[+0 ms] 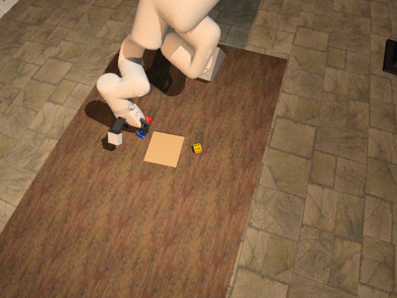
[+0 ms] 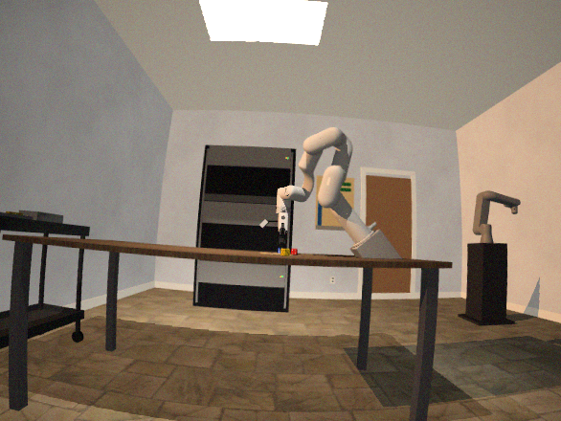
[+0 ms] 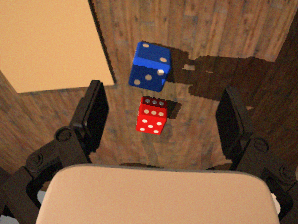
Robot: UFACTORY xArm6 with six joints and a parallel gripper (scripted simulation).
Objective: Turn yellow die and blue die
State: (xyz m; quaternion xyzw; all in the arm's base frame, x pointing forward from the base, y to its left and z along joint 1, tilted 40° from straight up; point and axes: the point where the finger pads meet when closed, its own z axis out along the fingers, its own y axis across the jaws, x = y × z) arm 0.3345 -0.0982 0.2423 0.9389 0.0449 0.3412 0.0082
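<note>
Right now my hand is 50 mm above the blue die and 10 mm to the right of it. The rest, counted from my hand: yellow die 260 mm to the left, 50 mm below, 40 mm behind; then red die 70 mm behind, 50 mm below; then tan mat 130 mm to the left, 60 mm below, 20 mm ahead.
</note>
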